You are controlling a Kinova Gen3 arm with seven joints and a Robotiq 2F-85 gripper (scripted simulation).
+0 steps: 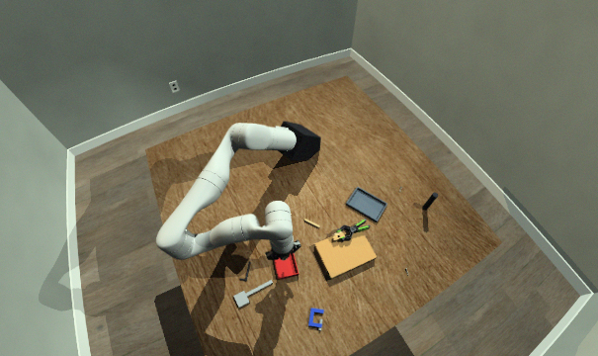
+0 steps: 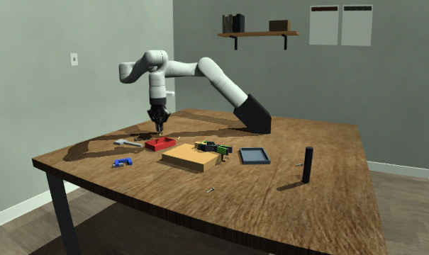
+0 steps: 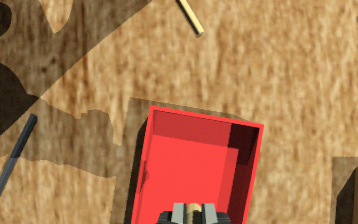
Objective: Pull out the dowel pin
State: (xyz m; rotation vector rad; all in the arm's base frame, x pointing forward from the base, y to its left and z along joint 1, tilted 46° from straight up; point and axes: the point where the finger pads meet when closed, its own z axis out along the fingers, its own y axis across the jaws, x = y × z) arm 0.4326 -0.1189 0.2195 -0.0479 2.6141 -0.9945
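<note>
The red tray is 8 cm below my hand. The rest, counted from my hand: thin pale stick: 10 cm behind, 18 cm to the left, 9 cm below; hammer: 5 cm ahead, 17 cm to the right, 9 cm below; dowel pin: 2 cm below.
</note>
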